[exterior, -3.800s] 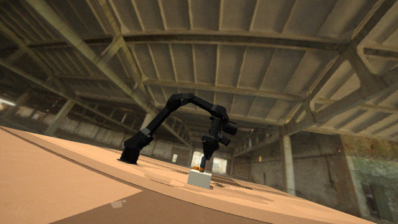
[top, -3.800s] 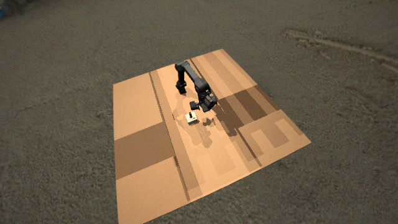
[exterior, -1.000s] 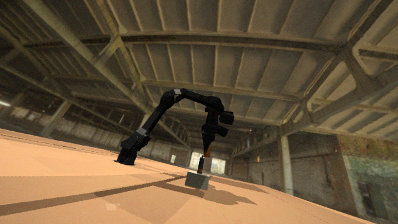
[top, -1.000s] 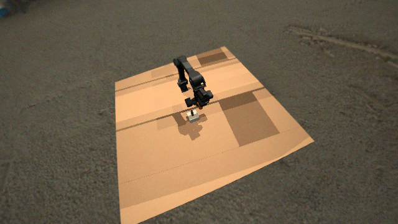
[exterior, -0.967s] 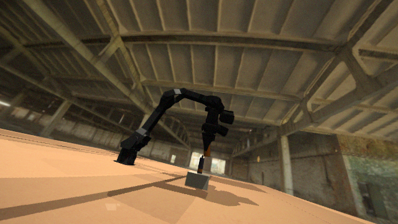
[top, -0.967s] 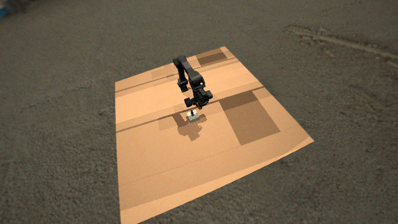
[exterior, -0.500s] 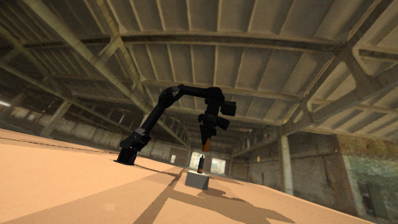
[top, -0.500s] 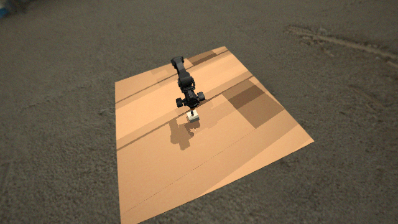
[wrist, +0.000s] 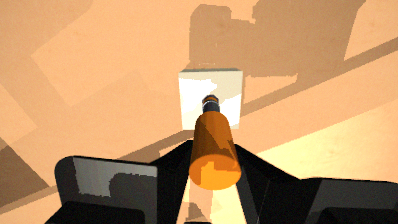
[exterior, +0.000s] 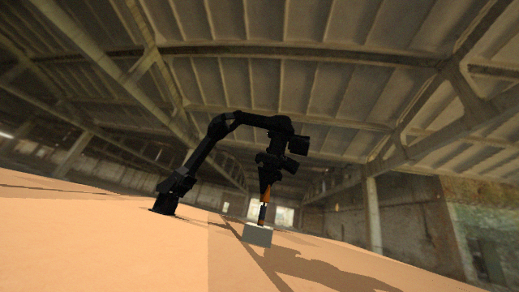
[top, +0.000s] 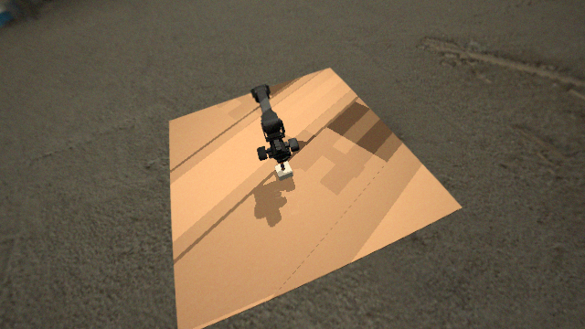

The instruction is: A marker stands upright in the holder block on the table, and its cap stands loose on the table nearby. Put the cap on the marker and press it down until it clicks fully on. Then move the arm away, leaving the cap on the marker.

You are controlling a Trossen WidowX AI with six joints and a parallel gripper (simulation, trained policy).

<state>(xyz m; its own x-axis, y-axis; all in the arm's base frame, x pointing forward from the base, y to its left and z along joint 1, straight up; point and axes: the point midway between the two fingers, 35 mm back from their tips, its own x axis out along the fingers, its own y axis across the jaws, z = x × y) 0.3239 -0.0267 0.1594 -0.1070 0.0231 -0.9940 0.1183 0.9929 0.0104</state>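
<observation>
My gripper tip is now 110 mm above the holder block and 10 mm short of it. Also, from my gripper tip: orange cap: 10 mm ahead, 10 mm above.
</observation>
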